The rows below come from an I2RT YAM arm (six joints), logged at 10 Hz.
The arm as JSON. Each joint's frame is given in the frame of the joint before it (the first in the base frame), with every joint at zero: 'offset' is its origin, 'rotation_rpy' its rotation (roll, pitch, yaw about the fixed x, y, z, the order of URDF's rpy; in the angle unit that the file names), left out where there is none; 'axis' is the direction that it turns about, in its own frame. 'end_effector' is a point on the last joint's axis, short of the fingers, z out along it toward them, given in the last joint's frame.
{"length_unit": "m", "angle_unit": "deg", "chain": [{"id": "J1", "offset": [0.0, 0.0, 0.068], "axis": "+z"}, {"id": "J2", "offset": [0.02, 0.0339, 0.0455], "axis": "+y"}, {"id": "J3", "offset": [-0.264, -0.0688, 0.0], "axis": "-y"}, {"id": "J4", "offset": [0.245, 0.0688, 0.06], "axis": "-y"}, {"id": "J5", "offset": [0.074, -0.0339, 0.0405], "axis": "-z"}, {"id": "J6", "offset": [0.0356, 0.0, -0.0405], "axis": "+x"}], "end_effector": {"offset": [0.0, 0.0, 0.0], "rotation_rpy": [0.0, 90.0, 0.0]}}
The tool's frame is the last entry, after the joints.
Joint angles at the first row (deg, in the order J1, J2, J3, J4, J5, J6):
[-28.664, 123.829, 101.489, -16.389, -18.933, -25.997]
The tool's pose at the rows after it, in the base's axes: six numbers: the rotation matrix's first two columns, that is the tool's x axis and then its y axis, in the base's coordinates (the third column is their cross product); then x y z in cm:
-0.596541 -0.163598 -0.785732 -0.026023 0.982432 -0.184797 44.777 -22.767 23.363
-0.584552 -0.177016 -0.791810 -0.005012 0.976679 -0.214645 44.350 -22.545 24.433
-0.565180 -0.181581 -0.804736 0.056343 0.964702 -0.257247 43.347 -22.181 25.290
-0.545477 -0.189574 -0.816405 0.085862 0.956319 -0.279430 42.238 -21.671 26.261
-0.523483 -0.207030 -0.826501 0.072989 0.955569 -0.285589 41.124 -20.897 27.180
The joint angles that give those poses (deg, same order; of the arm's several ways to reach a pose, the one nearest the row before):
[-28.167, 123.893, 102.796, -17.125, -17.428, -26.507]
[-28.072, 121.976, 101.671, -16.183, -15.938, -26.648]
[-28.013, 118.471, 97.180, -11.952, -12.602, -25.866]
[-27.998, 114.961, 93.429, -9.482, -11.239, -25.578]
[-27.872, 111.498, 90.144, -8.402, -12.203, -25.953]

